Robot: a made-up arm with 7 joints.
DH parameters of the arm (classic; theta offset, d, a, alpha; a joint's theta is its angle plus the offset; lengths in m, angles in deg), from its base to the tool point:
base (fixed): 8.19 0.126 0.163 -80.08
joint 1: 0 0.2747 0.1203 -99.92
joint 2: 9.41 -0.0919 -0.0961 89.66
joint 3: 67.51 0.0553 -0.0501 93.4
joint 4: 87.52 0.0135 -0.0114 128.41
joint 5: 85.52 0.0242 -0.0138 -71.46
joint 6: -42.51 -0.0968 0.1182 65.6
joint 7: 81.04 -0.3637 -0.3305 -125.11
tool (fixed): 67.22 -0.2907 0 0
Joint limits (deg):
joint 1: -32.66..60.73
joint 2: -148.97..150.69
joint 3: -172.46..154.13
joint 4: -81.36..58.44
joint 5: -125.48..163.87
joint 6: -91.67..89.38
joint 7: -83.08..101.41
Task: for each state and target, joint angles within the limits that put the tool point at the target. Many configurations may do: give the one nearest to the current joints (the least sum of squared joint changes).
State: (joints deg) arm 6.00 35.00 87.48 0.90 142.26 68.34 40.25
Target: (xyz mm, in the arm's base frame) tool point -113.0 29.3 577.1
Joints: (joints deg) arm -0.50 56.37 68.56 11.16 153.56 44.00 45.02
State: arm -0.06 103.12 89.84 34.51 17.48 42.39 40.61
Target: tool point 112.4 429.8 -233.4
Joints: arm -4.28 106.84 93.19 28.59 42.57 47.01 69.34
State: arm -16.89 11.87 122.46 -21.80 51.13 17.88 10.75
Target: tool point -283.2 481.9 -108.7
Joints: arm -23.28 4.48 141.77 -14.04 43.75 8.65 14.01
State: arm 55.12 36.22 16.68 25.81 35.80 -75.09 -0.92
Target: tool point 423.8 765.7 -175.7
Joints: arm 41.76 20.27 18.16 11.19 47.43 -69.66 -14.36
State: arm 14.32 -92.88 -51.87 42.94 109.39 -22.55 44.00
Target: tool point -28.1 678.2 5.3
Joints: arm 23.94 -87.07 -33.01 53.07 112.62 -33.23 47.25
